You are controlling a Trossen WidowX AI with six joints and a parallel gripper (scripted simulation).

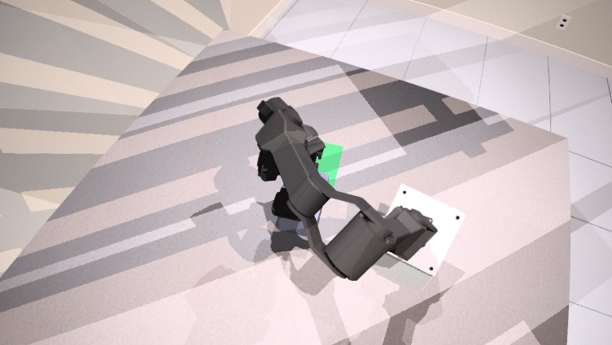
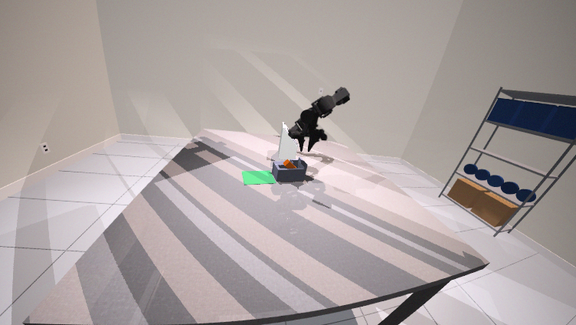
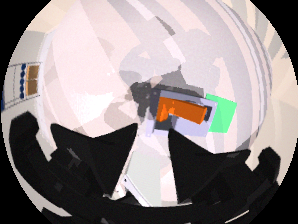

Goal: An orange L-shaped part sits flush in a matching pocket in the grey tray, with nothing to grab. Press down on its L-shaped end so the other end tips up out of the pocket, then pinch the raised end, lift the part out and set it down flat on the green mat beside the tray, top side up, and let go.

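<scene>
The orange L-shaped part lies 100 mm below my gripper tip and 40 mm to the right of it. The rest, counted from my gripper tip: green mat 220 mm to the right, 160 mm below, 40 mm ahead.
</scene>
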